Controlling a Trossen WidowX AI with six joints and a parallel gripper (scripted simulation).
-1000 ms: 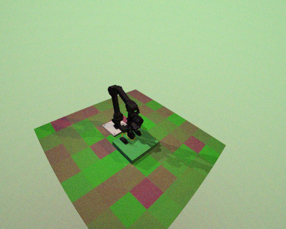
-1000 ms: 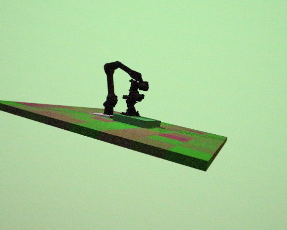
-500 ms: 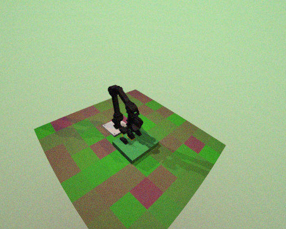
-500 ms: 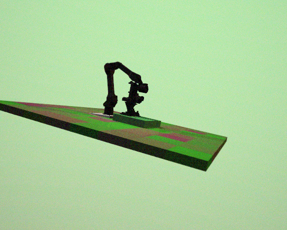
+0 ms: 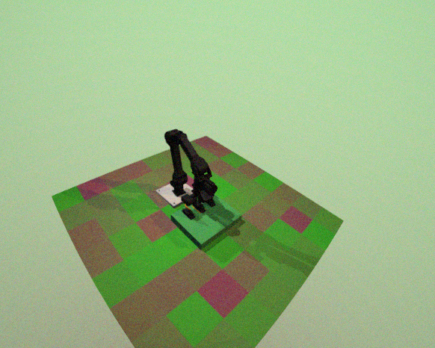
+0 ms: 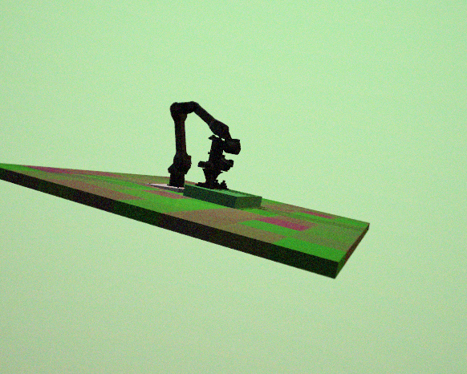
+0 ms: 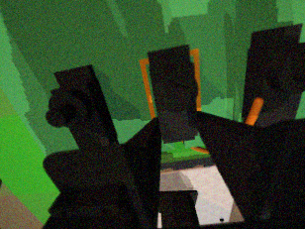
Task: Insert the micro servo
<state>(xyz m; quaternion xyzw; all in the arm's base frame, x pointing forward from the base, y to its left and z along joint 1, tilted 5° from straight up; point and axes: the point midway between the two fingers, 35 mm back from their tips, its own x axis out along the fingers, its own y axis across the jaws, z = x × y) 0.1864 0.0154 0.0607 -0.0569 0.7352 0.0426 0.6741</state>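
Right now the green deck is 12 cm ahead of my gripper tip, 3 cm below it and 2 cm to the left of it.
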